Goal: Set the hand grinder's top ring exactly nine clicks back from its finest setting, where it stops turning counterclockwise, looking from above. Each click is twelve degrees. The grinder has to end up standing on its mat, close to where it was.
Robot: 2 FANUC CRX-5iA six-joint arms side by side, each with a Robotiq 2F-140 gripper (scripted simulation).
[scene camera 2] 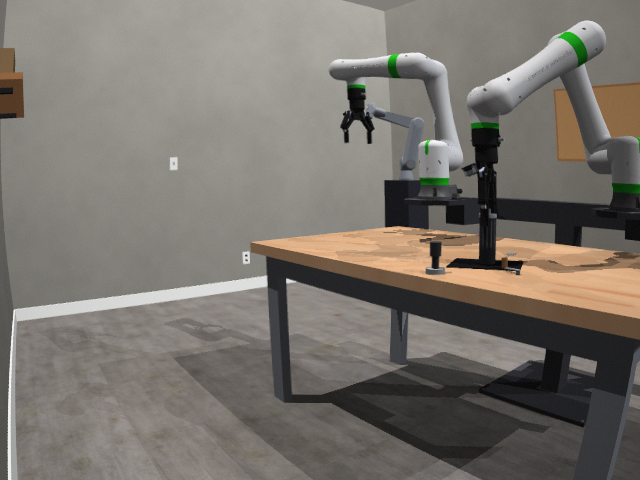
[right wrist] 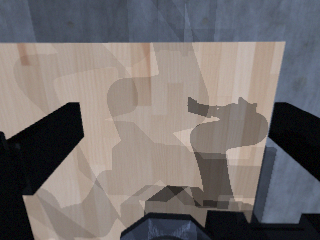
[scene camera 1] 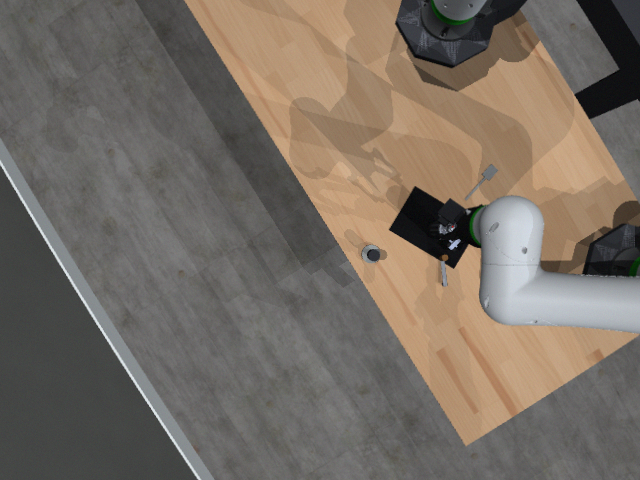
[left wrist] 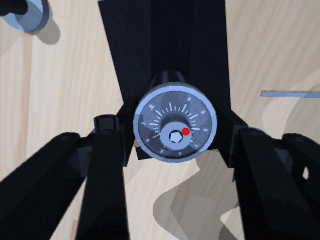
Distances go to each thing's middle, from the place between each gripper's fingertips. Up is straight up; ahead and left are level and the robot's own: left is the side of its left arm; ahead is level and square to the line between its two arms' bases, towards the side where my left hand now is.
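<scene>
The black mat [scene camera 1: 420, 208] is 370 mm ahead of my right hand [scene camera 2: 358, 143], 970 mm to the left of it and 450 mm below it. I see the top ring [left wrist: 171, 97] 370 mm ahead of my right hand too, 970 mm to the left of it and 300 mm below it.
Counted from my left hand [scene camera 2: 487, 225], the black mat is 15 cm below, and the top ring is right at my left hand. Going by their middles, of the things named here the top ring is the nearest to my left hand.
</scene>
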